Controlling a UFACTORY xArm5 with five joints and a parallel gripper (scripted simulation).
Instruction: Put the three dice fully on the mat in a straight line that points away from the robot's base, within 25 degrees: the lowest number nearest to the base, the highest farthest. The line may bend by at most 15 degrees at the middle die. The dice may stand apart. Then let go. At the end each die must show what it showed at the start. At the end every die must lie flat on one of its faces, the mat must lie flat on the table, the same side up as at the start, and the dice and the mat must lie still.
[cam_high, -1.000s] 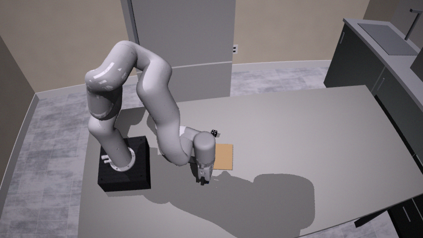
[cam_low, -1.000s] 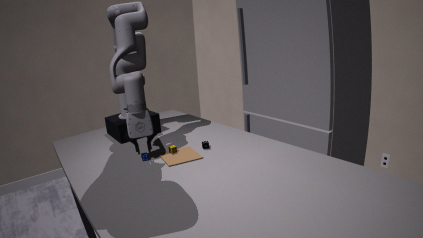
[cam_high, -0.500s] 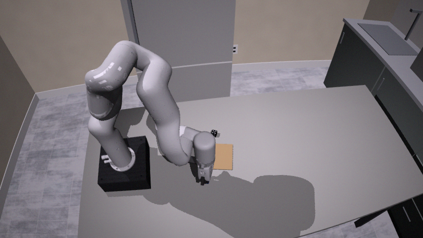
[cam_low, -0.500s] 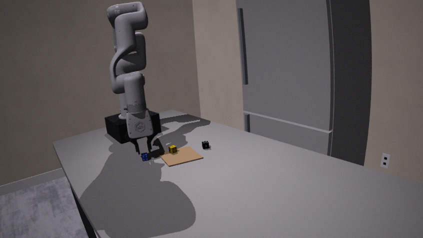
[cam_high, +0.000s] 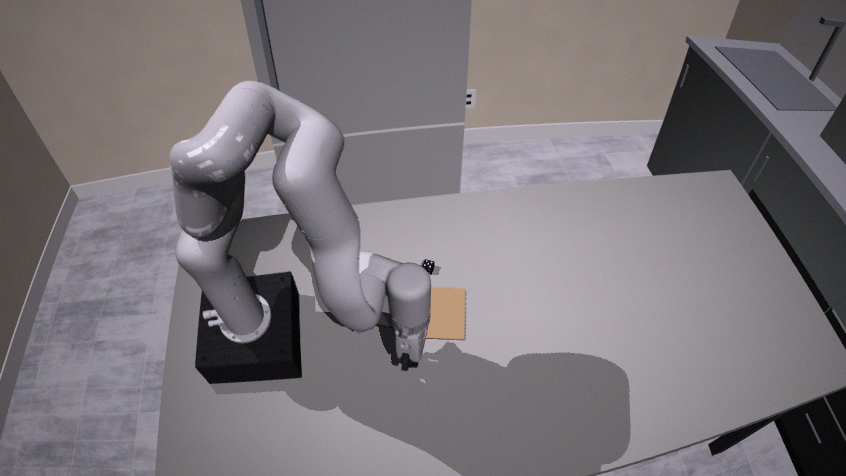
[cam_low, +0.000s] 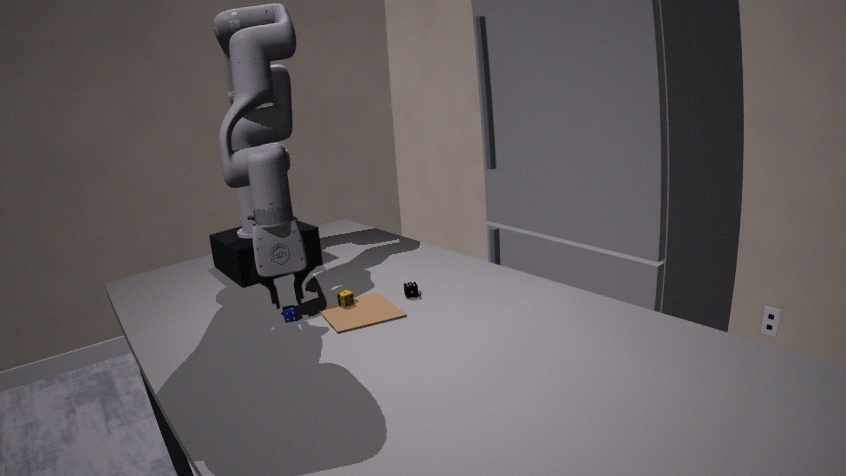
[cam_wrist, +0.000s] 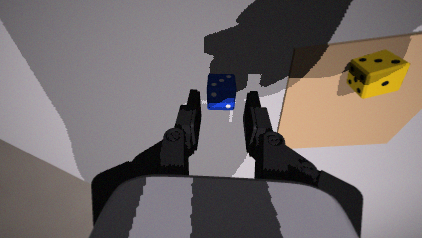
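My hand is 40 mm above the blue die. Also, from my hand: black die 240 mm to the left, 100 mm ahead, 40 mm below; then mat 110 mm to the left, 80 mm ahead, 50 mm below; then yellow die 120 mm to the left, 30 mm below, 30 mm ahead.
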